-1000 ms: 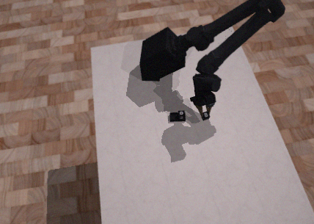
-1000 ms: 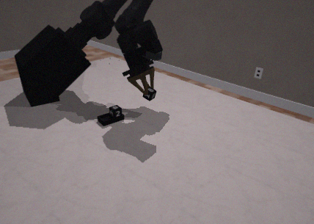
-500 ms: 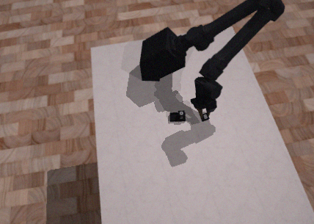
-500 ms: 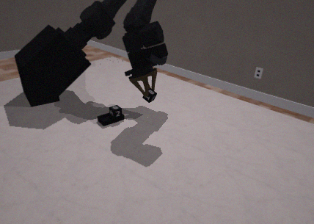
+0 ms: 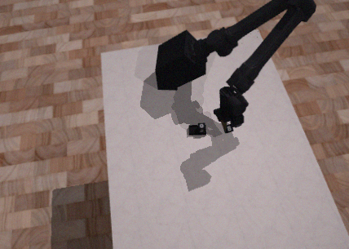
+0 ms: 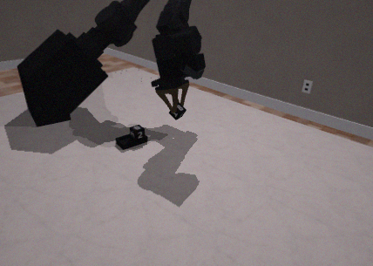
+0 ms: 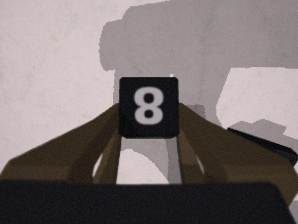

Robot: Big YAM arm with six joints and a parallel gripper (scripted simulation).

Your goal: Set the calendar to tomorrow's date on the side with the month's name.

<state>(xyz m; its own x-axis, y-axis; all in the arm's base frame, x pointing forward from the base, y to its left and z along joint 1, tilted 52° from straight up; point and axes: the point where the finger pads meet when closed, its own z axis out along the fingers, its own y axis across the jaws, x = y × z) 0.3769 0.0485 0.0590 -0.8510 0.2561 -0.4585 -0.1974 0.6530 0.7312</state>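
Now: hand 12 cm to the left of the black tray, 8 cm above it and 6 cm past it. Round my hand: black digit cube: 1 cm below.
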